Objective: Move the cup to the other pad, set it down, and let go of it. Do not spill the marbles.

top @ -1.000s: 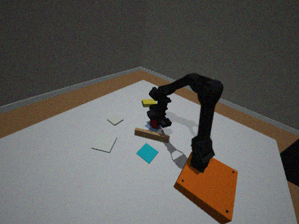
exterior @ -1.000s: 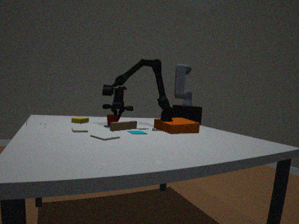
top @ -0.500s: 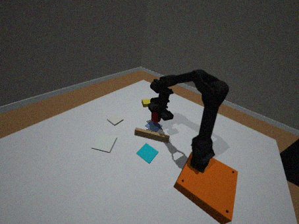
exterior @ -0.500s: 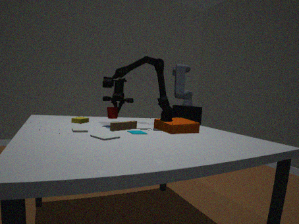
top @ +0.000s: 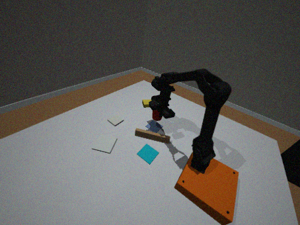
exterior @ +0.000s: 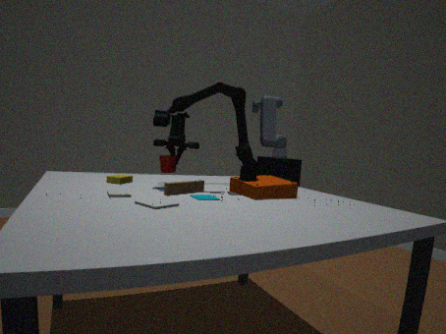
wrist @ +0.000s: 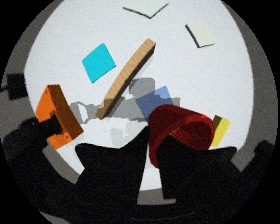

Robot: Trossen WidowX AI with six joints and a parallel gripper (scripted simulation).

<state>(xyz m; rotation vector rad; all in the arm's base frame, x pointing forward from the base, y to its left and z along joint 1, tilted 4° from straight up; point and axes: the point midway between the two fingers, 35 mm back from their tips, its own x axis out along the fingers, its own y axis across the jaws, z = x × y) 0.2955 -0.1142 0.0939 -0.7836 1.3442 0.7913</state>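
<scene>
Now: gripper tip 60 mm past the cyan pad, 180 mm to the right of it and 120 mm above it. The rest, counted from my gripper tip: blue-grey pad 20 mm ahead, 10 mm to the right, 120 mm below; red cup 30 mm ahead, 20 mm to the right; wooden block 20 mm behind, 90 mm to the left, 90 mm below.
</scene>
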